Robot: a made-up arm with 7 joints.
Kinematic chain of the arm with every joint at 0, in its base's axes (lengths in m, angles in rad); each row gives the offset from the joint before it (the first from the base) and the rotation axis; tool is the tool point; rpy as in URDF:
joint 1: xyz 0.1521 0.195 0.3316 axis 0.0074 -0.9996 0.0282
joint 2: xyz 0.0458 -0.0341 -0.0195 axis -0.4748 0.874 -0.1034
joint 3: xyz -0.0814 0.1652 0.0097 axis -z
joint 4: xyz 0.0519 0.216 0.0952 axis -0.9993 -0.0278 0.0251
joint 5: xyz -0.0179 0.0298 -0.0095 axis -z
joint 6: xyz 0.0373 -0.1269 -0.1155 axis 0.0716 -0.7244 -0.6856
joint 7: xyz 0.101 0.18 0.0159 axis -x
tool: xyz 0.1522 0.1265 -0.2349 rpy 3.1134 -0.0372 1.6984
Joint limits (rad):
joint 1: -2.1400..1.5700
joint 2: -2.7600..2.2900
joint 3: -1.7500..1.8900
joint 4: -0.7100..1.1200
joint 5: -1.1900..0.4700
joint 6: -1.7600..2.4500
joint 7: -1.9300..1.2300
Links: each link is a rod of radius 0.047 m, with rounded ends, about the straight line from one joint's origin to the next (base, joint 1, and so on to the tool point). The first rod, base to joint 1, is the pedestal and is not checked.
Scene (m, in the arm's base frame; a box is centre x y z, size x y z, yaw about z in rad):
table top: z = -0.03
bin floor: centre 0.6 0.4 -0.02 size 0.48 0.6 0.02 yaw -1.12
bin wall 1: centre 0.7 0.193 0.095 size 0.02 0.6 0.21 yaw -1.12
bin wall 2: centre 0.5 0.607 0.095 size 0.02 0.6 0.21 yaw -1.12
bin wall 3: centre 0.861 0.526 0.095 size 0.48 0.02 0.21 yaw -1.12
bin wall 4: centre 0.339 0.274 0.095 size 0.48 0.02 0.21 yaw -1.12
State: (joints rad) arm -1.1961 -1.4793 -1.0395 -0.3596 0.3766 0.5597 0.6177
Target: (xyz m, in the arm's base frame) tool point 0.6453 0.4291 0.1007
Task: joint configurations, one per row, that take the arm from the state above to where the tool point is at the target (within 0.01 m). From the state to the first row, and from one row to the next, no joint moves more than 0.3 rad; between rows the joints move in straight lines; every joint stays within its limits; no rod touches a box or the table.
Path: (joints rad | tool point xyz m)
1: -1.3761 -1.4540 -0.7655 -0.3889 0.2674 0.5991 0.5077 | 0.4267 0.6699 0.4151
2: -1.5562 -1.4286 -0.4915 -0.4182 0.1582 0.6385 0.3976 | 0.5367 0.6211 0.3509
3: -1.7362 -1.4033 -0.2176 -0.4475 0.0490 0.6780 0.2876 | 0.6177 0.5399 0.2397
4: -1.9162 -1.3779 0.0564 -0.4768 -0.0602 0.7174 0.1775 | 0.6453 0.4291 0.1007

